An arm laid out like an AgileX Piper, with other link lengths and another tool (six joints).
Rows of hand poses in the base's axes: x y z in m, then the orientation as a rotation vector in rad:
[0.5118, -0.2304, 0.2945, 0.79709, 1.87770, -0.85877]
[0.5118, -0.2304, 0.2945, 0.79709, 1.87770, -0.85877]
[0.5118, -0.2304, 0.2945, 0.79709, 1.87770, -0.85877]
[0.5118, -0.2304, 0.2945, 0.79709, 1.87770, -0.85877]
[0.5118, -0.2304, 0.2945, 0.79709, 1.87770, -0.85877]
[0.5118, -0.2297, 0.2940, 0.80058, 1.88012, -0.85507]
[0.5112, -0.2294, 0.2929, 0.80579, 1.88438, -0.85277]
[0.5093, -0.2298, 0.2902, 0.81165, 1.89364, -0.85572]
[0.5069, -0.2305, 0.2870, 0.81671, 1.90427, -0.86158]
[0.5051, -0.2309, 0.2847, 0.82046, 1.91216, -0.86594]
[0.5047, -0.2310, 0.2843, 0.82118, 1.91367, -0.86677]
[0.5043, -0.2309, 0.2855, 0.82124, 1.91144, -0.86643]
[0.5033, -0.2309, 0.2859, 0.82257, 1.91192, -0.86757]
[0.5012, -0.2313, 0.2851, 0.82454, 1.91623, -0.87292]
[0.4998, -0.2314, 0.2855, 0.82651, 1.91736, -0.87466]
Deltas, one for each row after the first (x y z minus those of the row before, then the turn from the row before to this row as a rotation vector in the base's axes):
[0.0000, 0.0000, 0.0000, 0.00000, 0.00000, 0.00000]
[0.0000, 0.0000, 0.0000, 0.00000, 0.00000, 0.00000]
[0.0000, 0.0000, 0.0000, 0.00000, 0.00000, 0.00000]
[0.0000, 0.0000, 0.0000, 0.00000, 0.00000, 0.00000]
[0.0000, 0.0007, -0.0005, 0.00464, -0.00005, -0.00064]
[-0.0006, 0.0003, -0.0011, 0.00554, 0.00199, -0.00239]
[-0.0019, -0.0004, -0.0027, 0.00545, 0.00853, -0.00496]
[-0.0024, -0.0007, -0.0032, 0.00423, 0.01109, -0.00563]
[-0.0018, -0.0004, -0.0023, 0.00313, 0.00824, -0.00418]
[-0.0004, -0.0001, -0.0004, 0.00060, 0.00157, -0.00080]
[-0.0004, 0.0001, 0.0012, -0.00087, -0.00199, 0.00000]
[-0.0010, 0.0000, 0.0004, 0.00021, 0.00084, -0.00142]
[-0.0021, -0.0004, -0.0008, 0.00014, 0.00592, -0.00353]
[-0.0014, -0.0001, 0.0004, 0.00048, 0.00161, -0.00210]

